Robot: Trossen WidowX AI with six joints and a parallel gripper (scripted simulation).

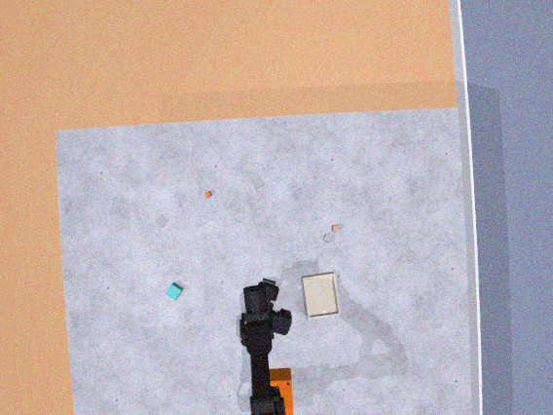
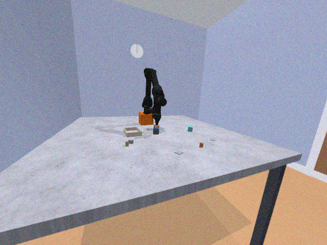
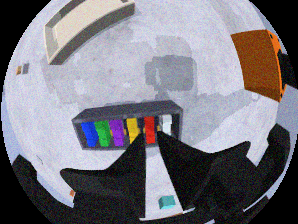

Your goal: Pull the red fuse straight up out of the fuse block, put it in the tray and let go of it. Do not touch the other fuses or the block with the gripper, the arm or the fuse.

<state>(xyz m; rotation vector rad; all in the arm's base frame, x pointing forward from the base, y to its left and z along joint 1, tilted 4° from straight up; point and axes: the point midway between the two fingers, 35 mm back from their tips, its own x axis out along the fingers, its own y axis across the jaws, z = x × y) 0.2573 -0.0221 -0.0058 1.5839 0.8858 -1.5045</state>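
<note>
Right now my gripper tip is 2 cm above the red fuse. The rest, counted from my gripper tip: teal cube: 26 cm to the left, 10 cm ahead, 3 cm below; then cream tray: 19 cm to the right, 4 cm below; then tan cube: 27 cm to the right, 20 cm ahead, 3 cm below.
</note>
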